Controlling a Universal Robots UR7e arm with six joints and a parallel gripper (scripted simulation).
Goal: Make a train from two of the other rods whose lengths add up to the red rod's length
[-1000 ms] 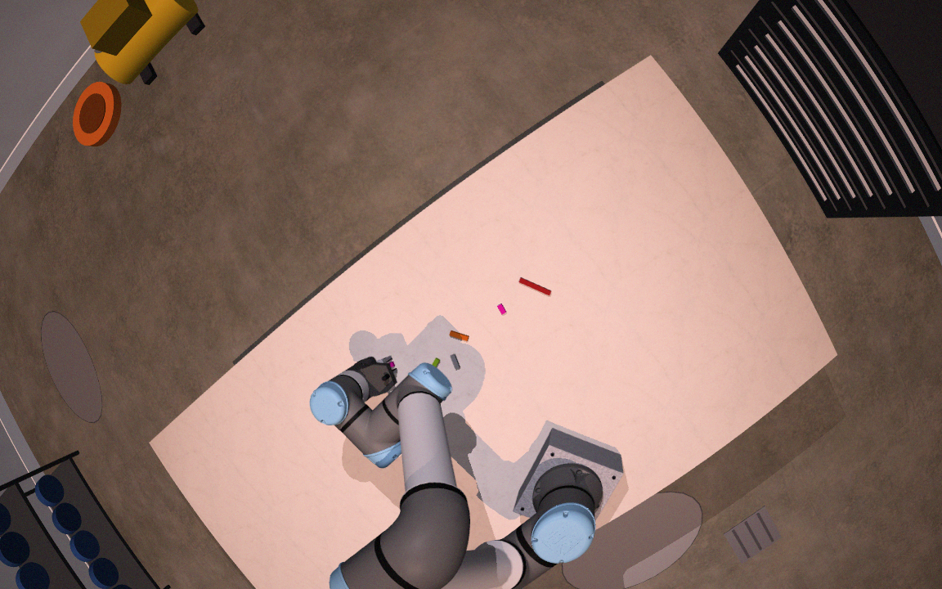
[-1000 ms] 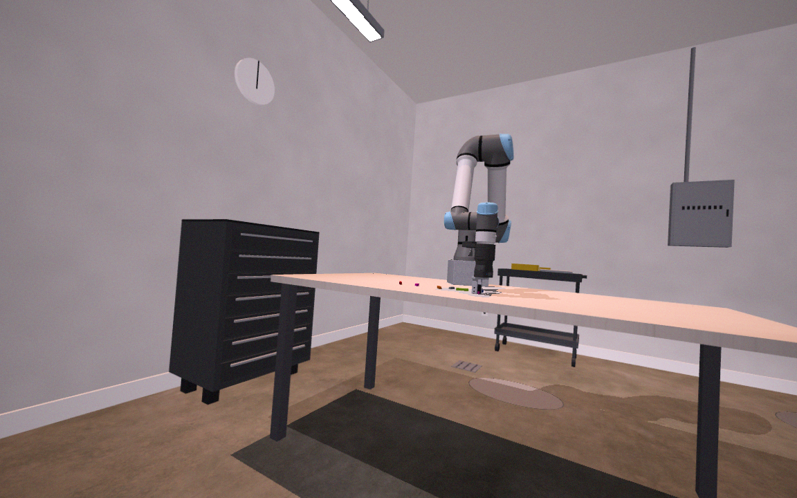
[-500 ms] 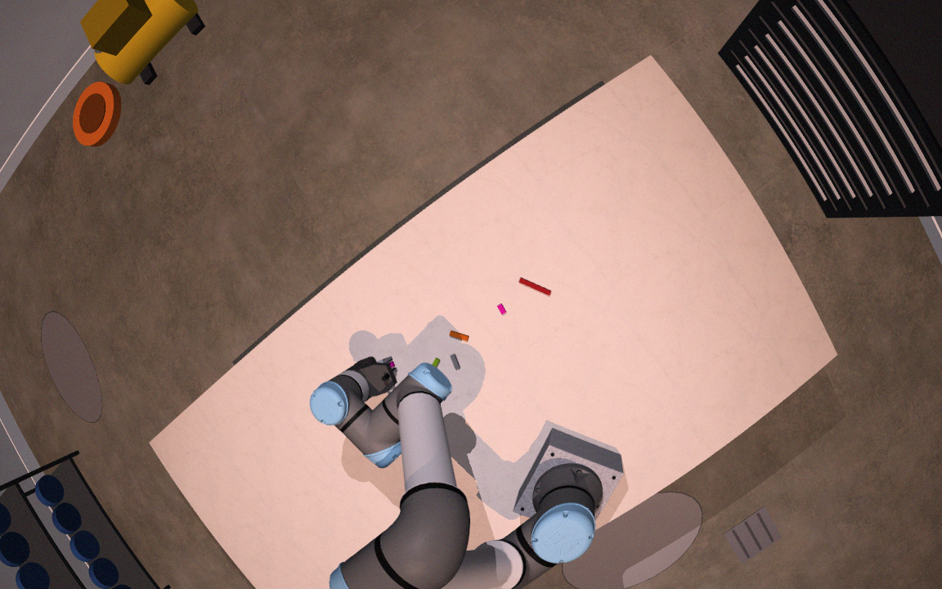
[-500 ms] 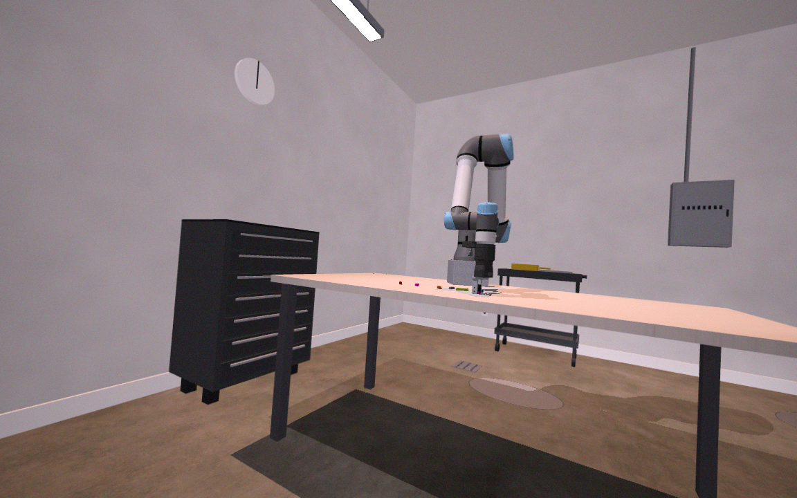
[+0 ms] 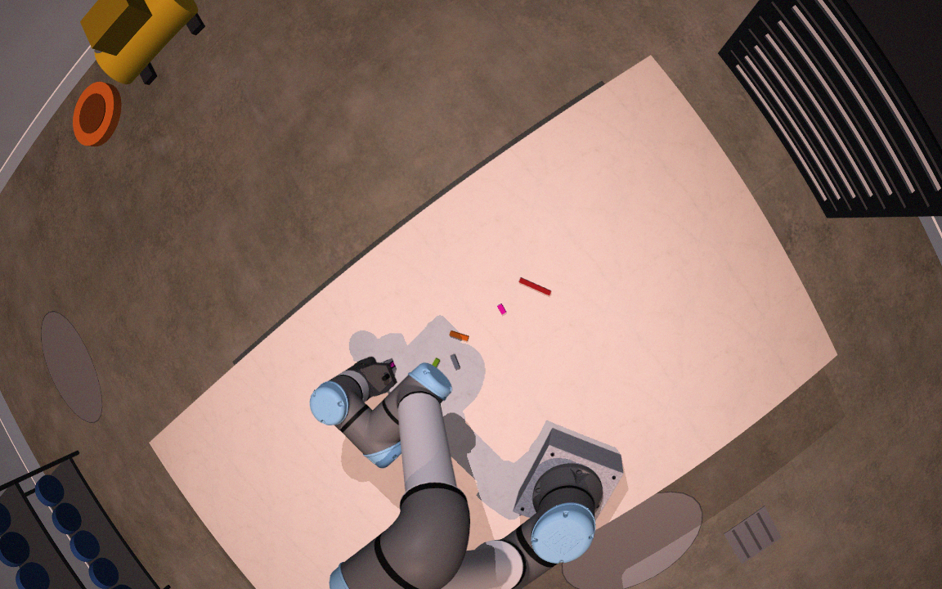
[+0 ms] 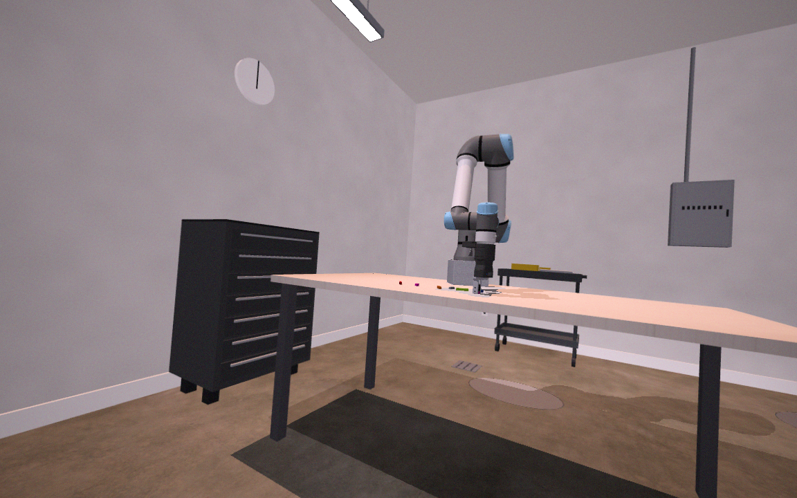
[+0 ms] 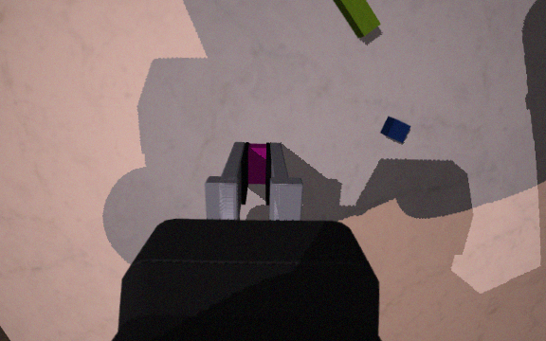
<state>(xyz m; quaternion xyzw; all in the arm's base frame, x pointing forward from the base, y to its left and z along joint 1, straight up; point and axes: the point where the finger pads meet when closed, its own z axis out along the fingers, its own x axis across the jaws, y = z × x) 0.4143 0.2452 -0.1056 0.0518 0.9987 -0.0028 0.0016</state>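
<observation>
My hand is 14 cm to the left of the grey rod, 6 cm past it and 1 cm above it. Round my hand: blue rod: 8 cm behind, 1 cm to the right, 1 cm below; orange rod: 17 cm to the right, 1 cm below, 1 cm behind; lime rod: 9 cm to the right, 5 cm behind, 1 cm below.
</observation>
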